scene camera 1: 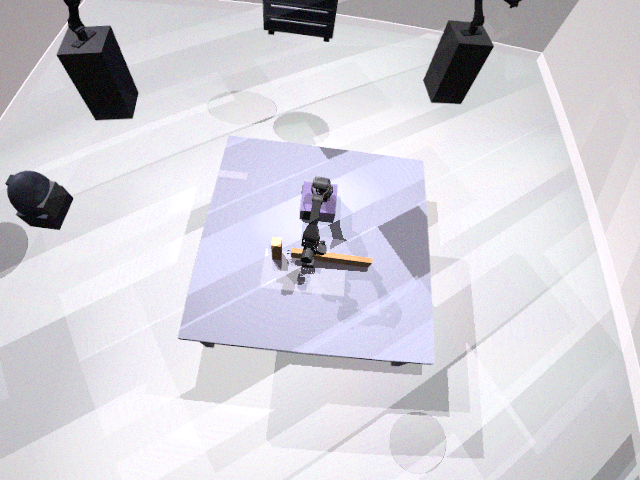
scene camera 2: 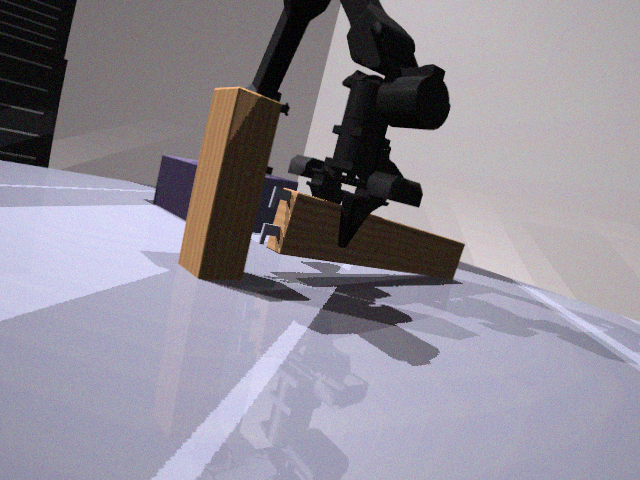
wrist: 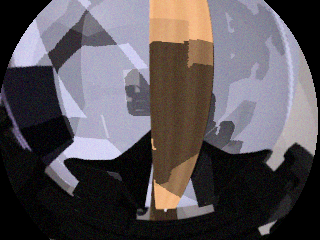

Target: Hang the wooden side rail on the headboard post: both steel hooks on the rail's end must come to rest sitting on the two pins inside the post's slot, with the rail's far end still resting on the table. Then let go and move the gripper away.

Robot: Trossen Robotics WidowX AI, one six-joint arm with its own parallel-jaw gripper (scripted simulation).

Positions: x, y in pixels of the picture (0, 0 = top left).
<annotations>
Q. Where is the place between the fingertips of my gripper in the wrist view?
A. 167, 132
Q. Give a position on a wooden side rail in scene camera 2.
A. At 305, 226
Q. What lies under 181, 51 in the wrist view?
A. A wooden side rail.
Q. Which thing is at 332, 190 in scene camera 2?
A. My gripper.
</annotations>
